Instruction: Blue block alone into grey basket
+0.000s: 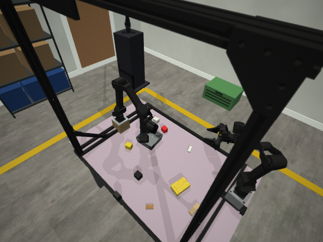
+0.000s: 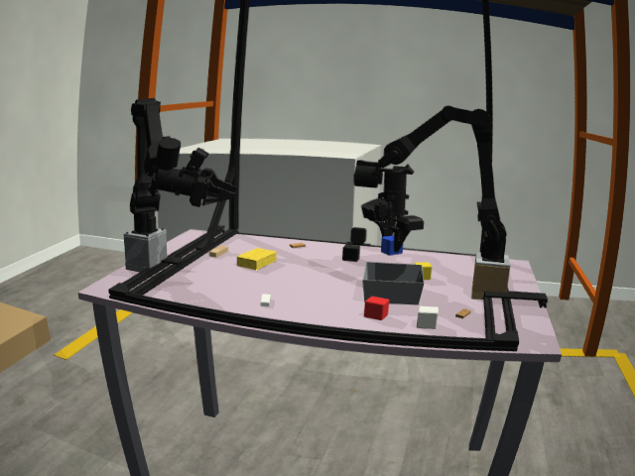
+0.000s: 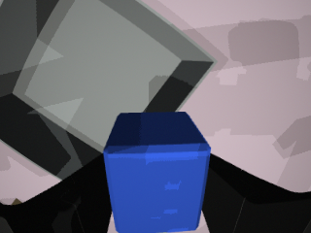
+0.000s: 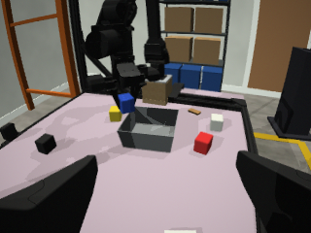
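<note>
Right now the grey basket is 70 mm ahead of my left hand, 10 mm to the left of it and 120 mm below it. From my left hand the other things lie so: blue block 20 mm below; yellow block 80 mm behind, 90 mm to the left, 110 mm below; red block 220 mm ahead, 20 mm to the right, 110 mm below.
</note>
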